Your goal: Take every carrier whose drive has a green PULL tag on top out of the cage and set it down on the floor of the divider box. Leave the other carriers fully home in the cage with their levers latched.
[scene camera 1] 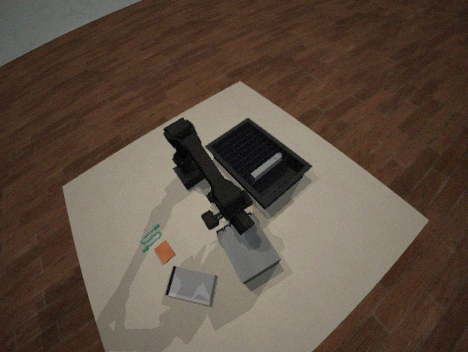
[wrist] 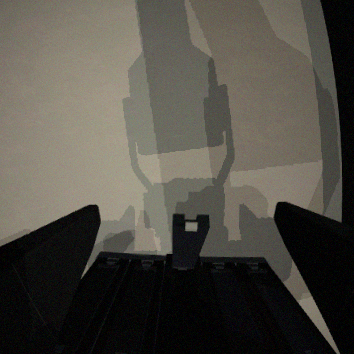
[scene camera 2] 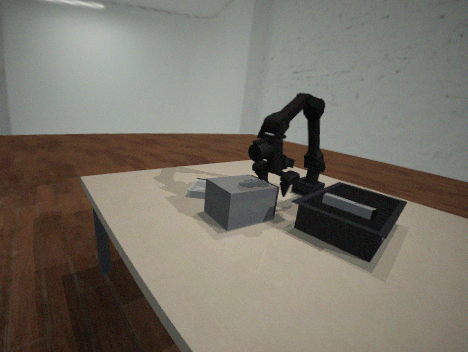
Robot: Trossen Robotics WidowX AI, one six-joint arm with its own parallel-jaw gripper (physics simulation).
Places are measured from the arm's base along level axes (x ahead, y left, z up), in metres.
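Pixels of known places: gripper, fingertip midpoint: [wrist: 188,211]; arm's base at its link origin: [scene camera 1: 187,167] [scene camera 2: 311,181].
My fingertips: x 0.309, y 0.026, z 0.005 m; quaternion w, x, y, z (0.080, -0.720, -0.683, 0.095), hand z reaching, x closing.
For each thing: its top centre in the pictures, then the offset to it from my fingertips. "spot": a spot on its surface instead. Level surfaces: height alone.
- grey cage at its top centre: [scene camera 2: 243,182] [scene camera 1: 246,244] 0.157 m ahead, 0.015 m right, 0.054 m up
- lever at its top centre: [wrist: 187,274] 0.028 m ahead, 0.002 m right, 0.010 m up
- black divider box at its top centre: [scene camera 2: 356,201] [scene camera 1: 255,155] 0.141 m back, 0.250 m left, 0.027 m up
- long light-grey piece at a spot on its surface: [scene camera 2: 347,206] [scene camera 1: 269,167] spot: 0.048 m back, 0.256 m left, 0.031 m up
- flat silver-topped block at its top centre: [scene camera 1: 190,284] [scene camera 2: 204,185] 0.136 m ahead, 0.264 m right, 0.038 m down
- table at its surface level: 0.065 m down
- orange square at a spot on its surface: [scene camera 1: 164,252] spot: 0.038 m back, 0.303 m right, 0.060 m down
- teal cable at its top centre: [scene camera 1: 150,237] 0.133 m back, 0.330 m right, 0.056 m down
The grey cage [scene camera 1: 260,257] [scene camera 2: 242,207] stands on the table, its carrier side toward the arm. In the wrist view several dark carrier fronts [wrist: 225,305] stand side by side; a lever [wrist: 187,247] juts out from the middle one, others lie flat. My gripper [scene camera 1: 227,225] [scene camera 2: 273,185] [wrist: 188,211] is open and empty at this side, its fingers spread either side of the lever without touching it. The black divider box [scene camera 1: 240,180] [scene camera 2: 330,239] stands beside the cage. A long light-grey piece [scene camera 1: 266,166] [scene camera 2: 347,206] shows inside it. Green tags cannot be made out.
A flat silver-topped block [scene camera 1: 192,286] with a dark end lies on the table [scene camera 1: 350,215] [scene camera 2: 240,285] near the cage. An orange square [scene camera 1: 164,252] and a teal cable [scene camera 1: 151,238] lie beyond it. Arm shadows cross this area.
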